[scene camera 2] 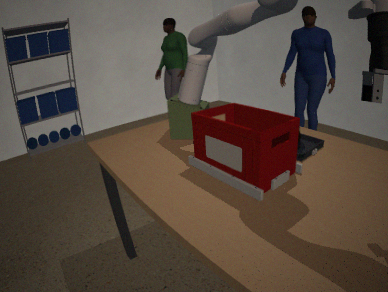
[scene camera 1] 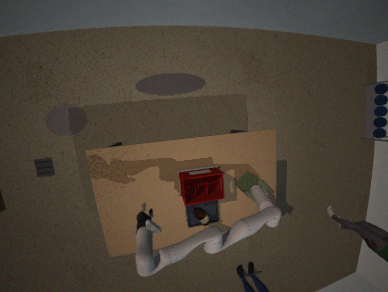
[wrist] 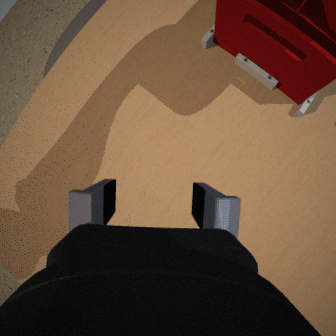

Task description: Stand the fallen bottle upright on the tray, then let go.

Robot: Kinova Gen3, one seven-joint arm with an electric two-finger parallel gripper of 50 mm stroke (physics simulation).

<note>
The pictures show: my gripper and a pale rail.
</note>
